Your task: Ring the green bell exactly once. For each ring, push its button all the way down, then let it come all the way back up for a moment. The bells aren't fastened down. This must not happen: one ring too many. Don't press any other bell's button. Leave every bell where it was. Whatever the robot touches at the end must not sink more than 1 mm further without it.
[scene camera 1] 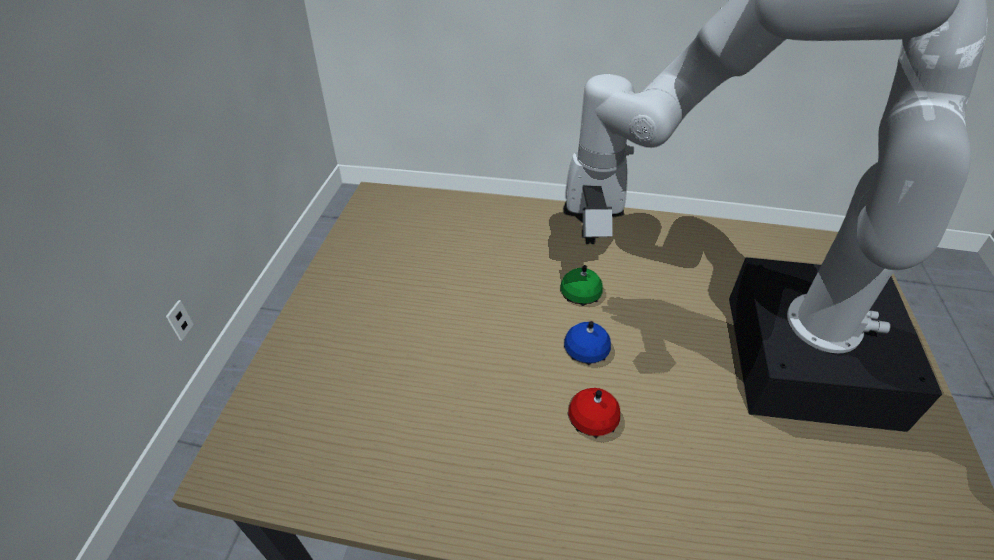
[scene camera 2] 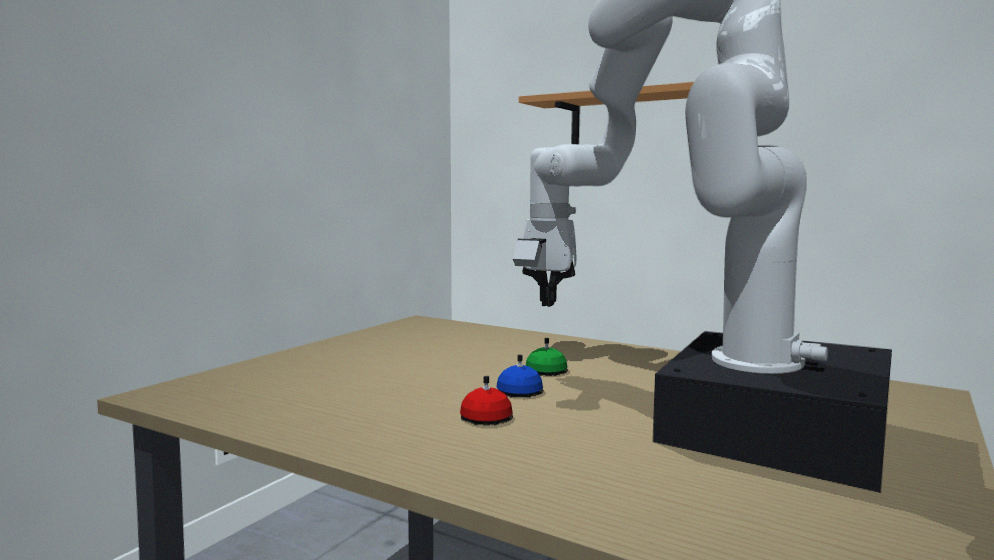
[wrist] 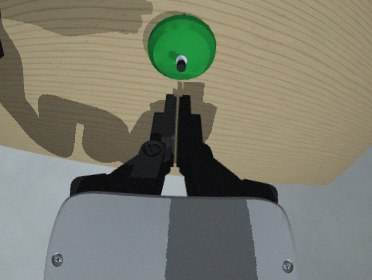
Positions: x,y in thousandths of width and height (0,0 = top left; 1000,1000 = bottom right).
red bell: scene camera 1 597,740; scene camera 2 489,724; not seen in the wrist view (out of frame)
blue bell: scene camera 1 592,612; scene camera 2 523,679; not seen in the wrist view (out of frame)
green bell: scene camera 1 589,515; scene camera 2 550,646; wrist 485,130
